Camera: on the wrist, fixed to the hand. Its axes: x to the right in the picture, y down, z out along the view.
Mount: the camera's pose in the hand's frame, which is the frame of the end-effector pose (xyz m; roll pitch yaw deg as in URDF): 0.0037 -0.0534 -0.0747 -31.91 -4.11 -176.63
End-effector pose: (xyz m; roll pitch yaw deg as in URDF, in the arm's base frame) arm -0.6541 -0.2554 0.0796 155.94 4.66 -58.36
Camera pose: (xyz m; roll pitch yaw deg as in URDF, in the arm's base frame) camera -0.5827 -0.2202 0.1256 172.32 0.47 120.25
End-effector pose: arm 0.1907 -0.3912 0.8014 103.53 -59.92 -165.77
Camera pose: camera 0.1809 -0.4815 0.7873 -128.85 63.97 21.56
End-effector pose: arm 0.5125 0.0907 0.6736 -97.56 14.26 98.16
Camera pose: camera 0.5761 0.1191 0.7335 67.05 -17.01 -86.56
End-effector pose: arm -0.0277 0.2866 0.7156 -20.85 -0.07 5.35
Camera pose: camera -0.0168 0.2108 0.6648 -11.01 -4.97 -172.97
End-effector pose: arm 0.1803 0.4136 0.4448 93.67 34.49 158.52
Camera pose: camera 0.1745 0.3321 0.4027 -127.90 -30.79 -16.96
